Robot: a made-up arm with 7 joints.
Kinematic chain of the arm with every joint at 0, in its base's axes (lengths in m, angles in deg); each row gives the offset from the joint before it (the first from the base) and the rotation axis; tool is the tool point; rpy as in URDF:
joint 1: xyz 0 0 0.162 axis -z
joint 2: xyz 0 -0.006 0.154 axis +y
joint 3: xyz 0 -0.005 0.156 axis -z
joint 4: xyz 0 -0.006 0.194 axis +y
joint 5: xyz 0 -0.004 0.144 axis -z
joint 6: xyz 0 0 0.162 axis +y
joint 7: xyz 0 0 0.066 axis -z
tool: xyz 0 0 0 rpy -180 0 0
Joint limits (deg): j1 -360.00..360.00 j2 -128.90..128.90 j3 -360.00..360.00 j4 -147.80..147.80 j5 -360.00..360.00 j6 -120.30..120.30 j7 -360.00..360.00
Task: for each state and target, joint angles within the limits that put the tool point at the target. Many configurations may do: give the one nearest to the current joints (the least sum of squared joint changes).
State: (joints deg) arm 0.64 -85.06 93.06 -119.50 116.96 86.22 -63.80
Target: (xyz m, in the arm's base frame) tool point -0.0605 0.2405 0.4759
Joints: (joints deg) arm 9.52 -64.46 127.74 -121.04 122.05 83.72 -63.80
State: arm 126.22 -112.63 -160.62 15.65 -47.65 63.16 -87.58
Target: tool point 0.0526 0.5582 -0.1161
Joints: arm 97.46 -124.12 -163.14 1.91 -49.53 38.95 -87.58
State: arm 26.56 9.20 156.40 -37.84 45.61 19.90 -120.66
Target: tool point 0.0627 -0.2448 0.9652
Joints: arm 70.48 5.64 189.39 -31.55 43.84 11.23 -120.66
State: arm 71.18 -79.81 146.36 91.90 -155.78 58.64 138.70
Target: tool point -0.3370 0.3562 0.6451
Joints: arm 74.89 -30.51 135.66 72.41 -155.22 65.48 138.70
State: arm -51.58 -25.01 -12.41 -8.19 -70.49 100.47 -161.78
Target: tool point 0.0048 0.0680 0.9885
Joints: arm -49.41 3.54 -10.03 -0.42 -67.41 73.79 -161.78
